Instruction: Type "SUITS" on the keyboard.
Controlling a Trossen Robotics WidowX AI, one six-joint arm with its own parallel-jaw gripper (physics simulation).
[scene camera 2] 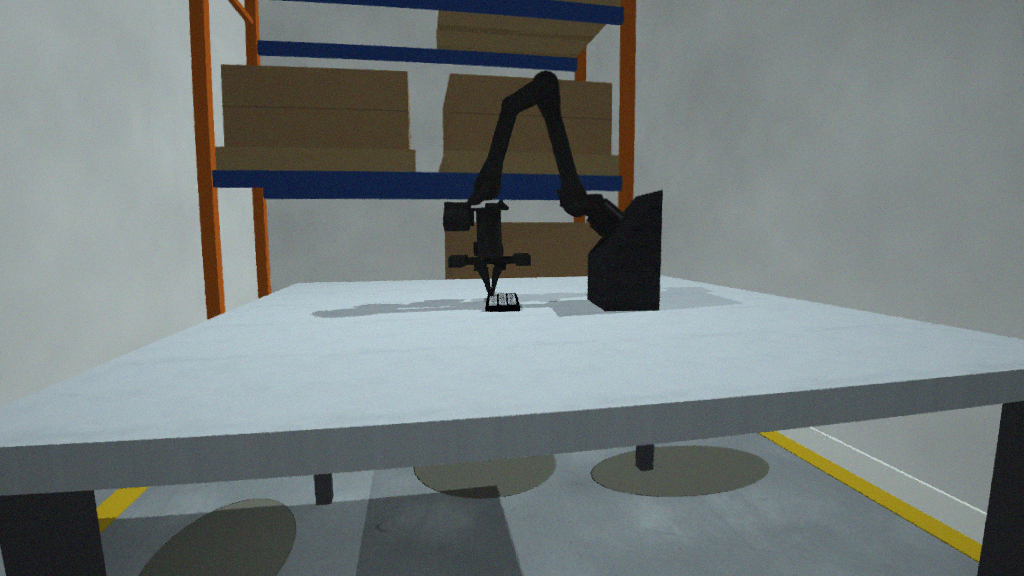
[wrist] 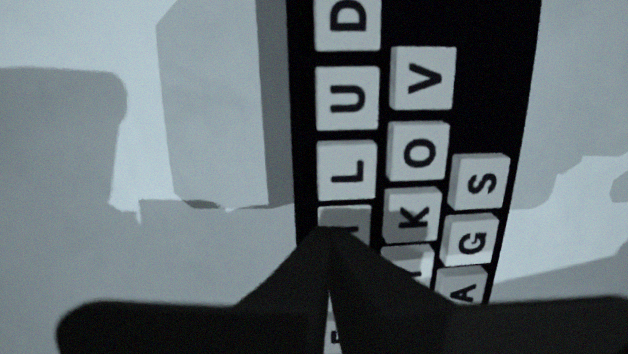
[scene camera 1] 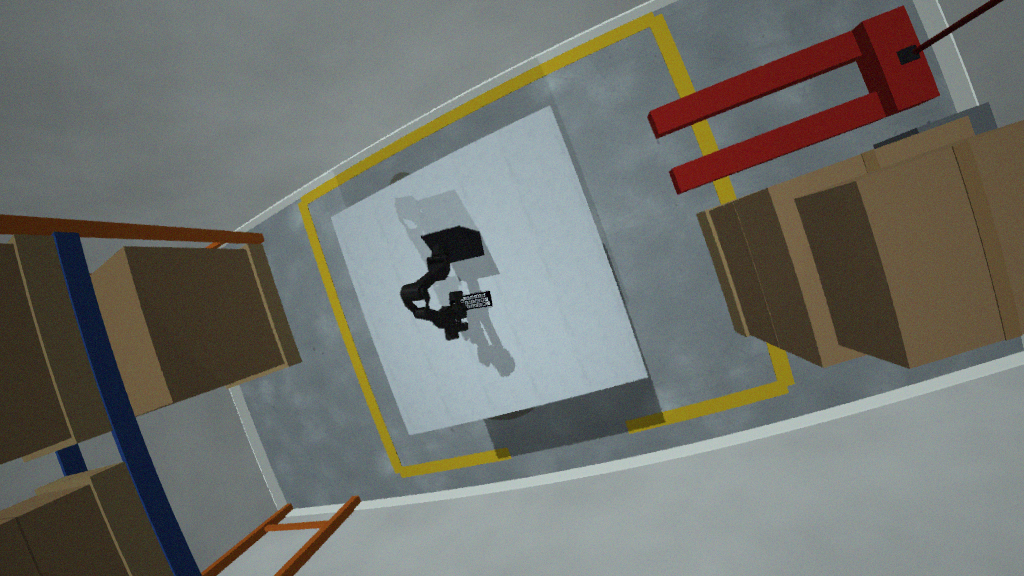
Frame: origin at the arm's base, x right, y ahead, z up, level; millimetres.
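Where they show: gripper, fingertip midpoint: [wrist: 327, 239] [scene camera 1: 465, 308]; arm's base, origin of the base link: [scene camera 2: 615, 226] [scene camera 1: 440, 248].
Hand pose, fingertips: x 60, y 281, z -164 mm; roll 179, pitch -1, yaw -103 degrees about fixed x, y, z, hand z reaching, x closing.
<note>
Each offset is from my fingertips to the top centre of the thing. Level surfaces: height alone.
The black keyboard {dz +5, dx -31, dy -20 mm} [scene camera 1: 476, 299] [scene camera 2: 502, 308] [wrist: 492, 75] with white letter keys lies on the table. In the wrist view its letters are turned sideways. The U key {dz +5, dx +43, dy -13 mm} [wrist: 346, 98], the L key {dz +5, dx +23, dy -10 mm} [wrist: 346, 170] and the I key {dz +1, dx +2, dy -6 mm} [wrist: 345, 216] stand in one row. The S key {dz +5, dx +10, dy -49 mm} [wrist: 479, 181] is in the right row, above the G key {dz +5, dx -10, dy -45 mm} [wrist: 471, 240]. No T key can be made out. My gripper [scene camera 2: 491, 294] [wrist: 327, 239] is shut and empty, pointing down. Its fingertips cover the lower part of the I key; I cannot tell whether they touch it. The fingers hide several lower keys.
The arm's black base [scene camera 1: 458, 244] [scene camera 2: 630, 257] stands on the white table {dz -11 mm} [scene camera 1: 558, 214] [scene camera 2: 501, 372], beside the keyboard. The V key {dz +5, dx +44, dy -34 mm} [wrist: 423, 78], O key {dz +5, dx +24, dy -31 mm} [wrist: 418, 151] and K key {dz +5, dx +4, dy -27 mm} [wrist: 412, 215] form the middle row. Cardboard boxes and a red pallet jack [scene camera 1: 773, 146] stand off the table.
</note>
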